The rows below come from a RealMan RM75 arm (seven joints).
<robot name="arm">
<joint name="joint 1" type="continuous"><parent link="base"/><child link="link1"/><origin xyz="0 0 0.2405" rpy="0 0 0"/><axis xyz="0 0 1"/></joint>
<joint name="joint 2" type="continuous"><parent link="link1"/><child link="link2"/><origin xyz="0 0 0" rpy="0 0 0"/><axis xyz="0 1 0"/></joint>
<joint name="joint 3" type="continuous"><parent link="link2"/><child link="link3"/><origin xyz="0 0 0.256" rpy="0 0 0"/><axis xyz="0 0 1"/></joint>
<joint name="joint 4" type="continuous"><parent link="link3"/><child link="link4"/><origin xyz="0 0 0" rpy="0 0 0"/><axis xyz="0 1 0"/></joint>
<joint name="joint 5" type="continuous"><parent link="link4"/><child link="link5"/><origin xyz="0 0 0.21" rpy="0 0 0"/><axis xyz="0 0 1"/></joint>
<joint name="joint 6" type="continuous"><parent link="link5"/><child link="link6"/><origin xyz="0 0 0" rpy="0 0 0"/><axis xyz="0 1 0"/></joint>
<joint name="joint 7" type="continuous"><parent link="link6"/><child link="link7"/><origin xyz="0 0 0.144" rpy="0 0 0"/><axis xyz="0 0 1"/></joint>
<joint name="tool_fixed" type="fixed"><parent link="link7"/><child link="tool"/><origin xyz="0 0 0" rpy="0 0 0"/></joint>
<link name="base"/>
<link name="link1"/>
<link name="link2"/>
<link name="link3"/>
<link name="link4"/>
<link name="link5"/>
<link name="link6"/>
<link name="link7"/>
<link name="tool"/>
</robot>
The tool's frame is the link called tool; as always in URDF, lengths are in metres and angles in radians. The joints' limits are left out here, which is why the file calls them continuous.
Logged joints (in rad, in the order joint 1, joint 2, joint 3, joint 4, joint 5, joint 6, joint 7), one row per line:
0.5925, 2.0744, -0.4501, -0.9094, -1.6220, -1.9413, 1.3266
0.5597, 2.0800, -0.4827, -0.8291, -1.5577, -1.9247, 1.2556
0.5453, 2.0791, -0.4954, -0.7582, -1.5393, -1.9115, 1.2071
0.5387, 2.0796, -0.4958, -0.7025, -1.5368, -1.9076, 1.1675
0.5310, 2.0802, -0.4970, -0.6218, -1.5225, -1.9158, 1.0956
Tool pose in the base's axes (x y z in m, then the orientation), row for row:
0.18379, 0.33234, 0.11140, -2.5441, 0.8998, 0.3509
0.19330, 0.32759, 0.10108, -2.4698, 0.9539, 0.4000
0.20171, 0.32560, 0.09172, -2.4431, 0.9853, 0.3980
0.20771, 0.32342, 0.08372, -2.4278, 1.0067, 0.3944
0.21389, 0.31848, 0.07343, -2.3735, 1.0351, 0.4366
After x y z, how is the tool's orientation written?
As angles about the fixed x, y, z axes (roll, pitch, yaw), in radians.
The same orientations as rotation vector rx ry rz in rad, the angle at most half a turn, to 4 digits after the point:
-2.4464, -0.0680, 1.2812
-2.3808, -0.0512, 1.3494
-2.3483, -0.0140, 1.3787
-2.3278, 0.0124, 1.3979
-2.2883, 0.0179, 1.4347

